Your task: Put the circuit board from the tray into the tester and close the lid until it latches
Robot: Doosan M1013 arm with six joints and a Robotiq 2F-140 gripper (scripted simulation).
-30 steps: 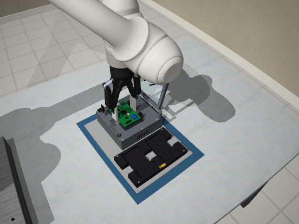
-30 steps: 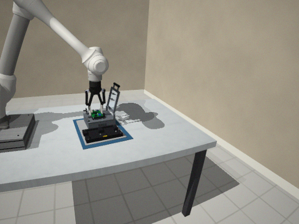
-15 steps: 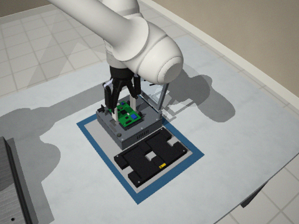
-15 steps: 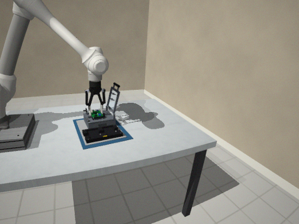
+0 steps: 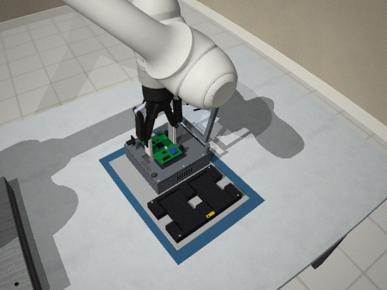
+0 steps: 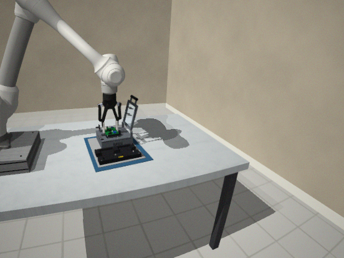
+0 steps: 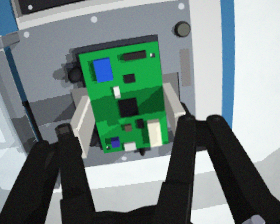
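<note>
Right now my hand is 2 cm above the green circuit board. Also, from my hand: latch hook: 6 cm to the left, 5 cm behind, 1 cm below; tester lid: 12 cm ahead, 8 cm above, 1 cm to the right.
</note>
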